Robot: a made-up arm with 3 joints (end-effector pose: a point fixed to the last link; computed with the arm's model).
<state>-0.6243 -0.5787 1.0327</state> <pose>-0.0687 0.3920 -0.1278 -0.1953 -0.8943 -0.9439</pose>
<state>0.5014 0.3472 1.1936</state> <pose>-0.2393 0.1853 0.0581 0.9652 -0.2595 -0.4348</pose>
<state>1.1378 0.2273 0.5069</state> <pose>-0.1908 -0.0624 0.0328 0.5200 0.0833 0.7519</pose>
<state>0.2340 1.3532 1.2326</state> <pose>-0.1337 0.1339 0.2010 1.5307 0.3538 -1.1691</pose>
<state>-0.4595 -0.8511 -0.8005</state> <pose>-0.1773 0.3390 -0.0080 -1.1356 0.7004 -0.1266</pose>
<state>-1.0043 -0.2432 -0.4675</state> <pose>-0.0512 0.4258 0.0322 -0.3199 0.4574 -0.7233</pose>
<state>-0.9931 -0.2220 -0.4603</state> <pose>-0.0547 0.4244 0.0340 -0.3008 0.4418 -0.7157</pose>
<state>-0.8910 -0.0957 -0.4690</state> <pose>-0.0861 0.4070 0.0491 -0.2006 0.3913 -0.6029</pose>
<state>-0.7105 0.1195 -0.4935</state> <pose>-0.1374 0.3641 0.0733 -0.0296 0.3366 -0.3903</pose>
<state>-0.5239 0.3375 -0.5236</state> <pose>-0.1800 0.3049 0.0939 0.1433 0.3148 -0.1605</pose>
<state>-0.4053 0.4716 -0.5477</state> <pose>-0.1993 0.2611 0.1041 0.2470 0.3193 -0.0092</pose>
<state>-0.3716 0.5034 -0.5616</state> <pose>-0.2034 0.2479 0.1065 0.2670 0.3267 0.0385</pose>
